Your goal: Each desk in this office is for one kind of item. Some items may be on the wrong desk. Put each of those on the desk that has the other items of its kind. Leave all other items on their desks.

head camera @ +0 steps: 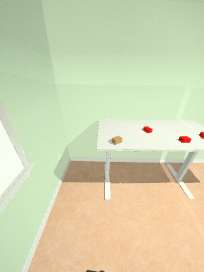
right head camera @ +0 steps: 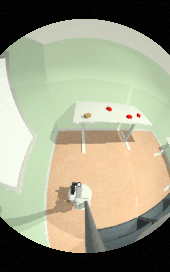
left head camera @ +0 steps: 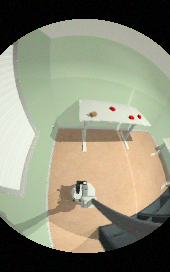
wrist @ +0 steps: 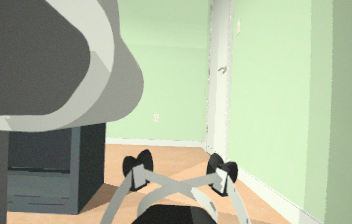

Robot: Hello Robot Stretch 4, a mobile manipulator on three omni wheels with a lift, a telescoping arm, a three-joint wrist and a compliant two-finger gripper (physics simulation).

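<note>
A white desk stands against the far wall. A brown block lies near its left front corner. A red item lies farther back, to the right of the brown block. A second red item lies near the front edge, and a third red item is beside it on the right. My gripper is open and empty, well away from the desk.
A window is in the left wall. A dark cabinet shows in the wrist view, with a white door farther right. Parts of another white desk show at the right edge of both side head views.
</note>
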